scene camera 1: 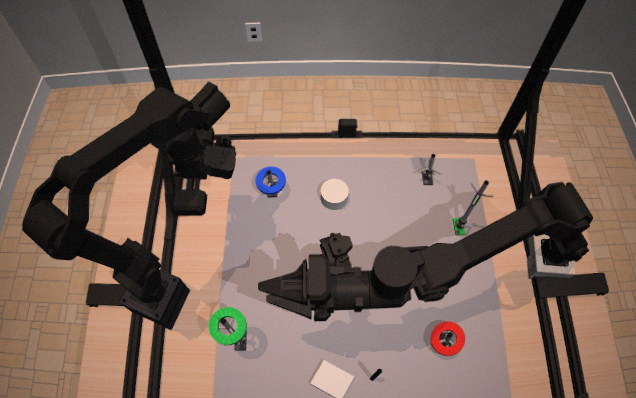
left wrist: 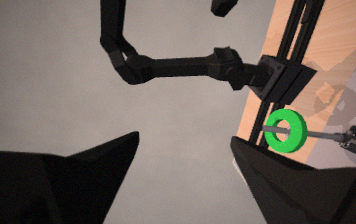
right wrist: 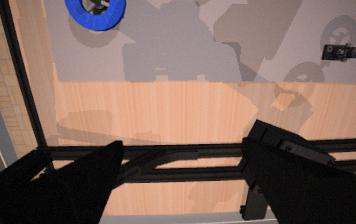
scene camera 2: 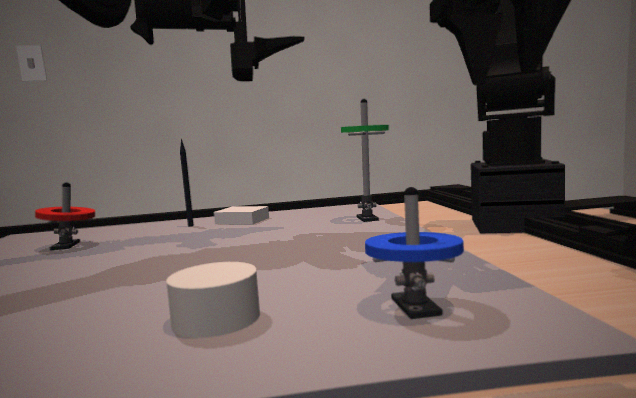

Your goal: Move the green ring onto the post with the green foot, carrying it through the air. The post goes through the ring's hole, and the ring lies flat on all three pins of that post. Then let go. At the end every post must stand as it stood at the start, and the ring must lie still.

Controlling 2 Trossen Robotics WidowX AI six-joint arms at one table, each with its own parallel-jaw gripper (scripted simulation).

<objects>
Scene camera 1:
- my left gripper: 262, 292
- my right gripper: 202, 190
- green ring: 240, 331
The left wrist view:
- my left gripper: 185, 138
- green ring: 298, 135
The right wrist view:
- my right gripper: 183, 145
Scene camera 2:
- my right gripper: 501, 79
</objects>
